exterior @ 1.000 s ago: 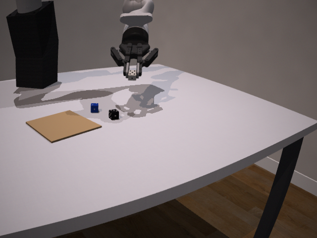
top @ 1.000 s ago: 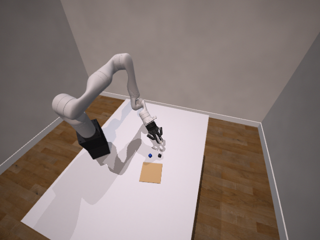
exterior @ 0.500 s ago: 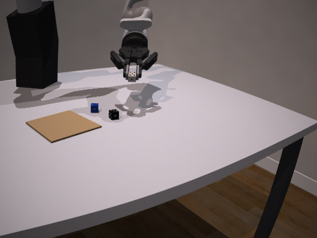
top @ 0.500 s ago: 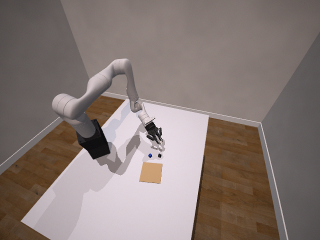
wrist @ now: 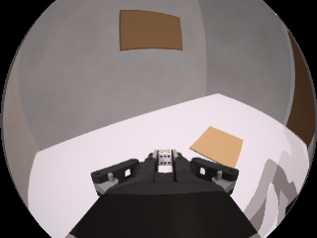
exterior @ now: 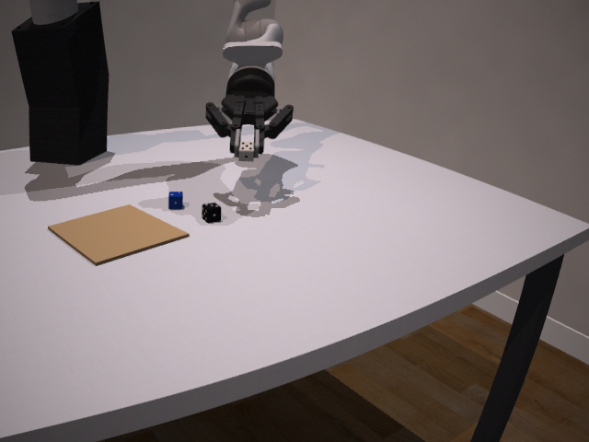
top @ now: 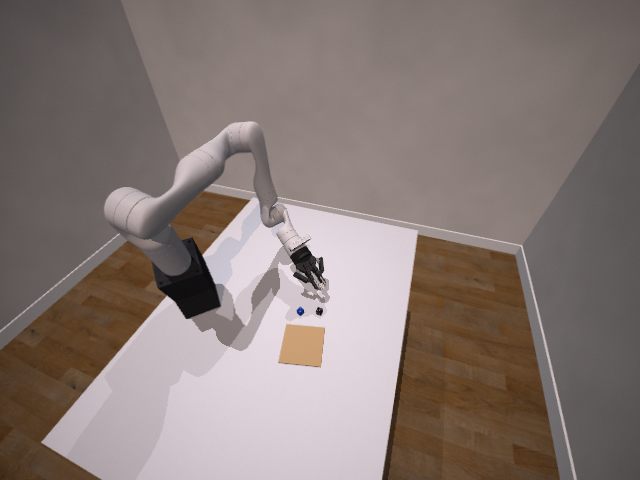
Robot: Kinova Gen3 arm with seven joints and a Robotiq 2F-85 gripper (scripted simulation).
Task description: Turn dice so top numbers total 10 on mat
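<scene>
My hand is 2 cm short of the black die, 6 cm to the left of it and 8 cm above it. From my hand the other things lie so: blue die: 5 cm behind, 9 cm to the right, 8 cm below; white die: 1 cm ahead, 1 cm to the right, 1 cm below; tan mat: 1 cm ahead, 20 cm to the right, 9 cm below.
</scene>
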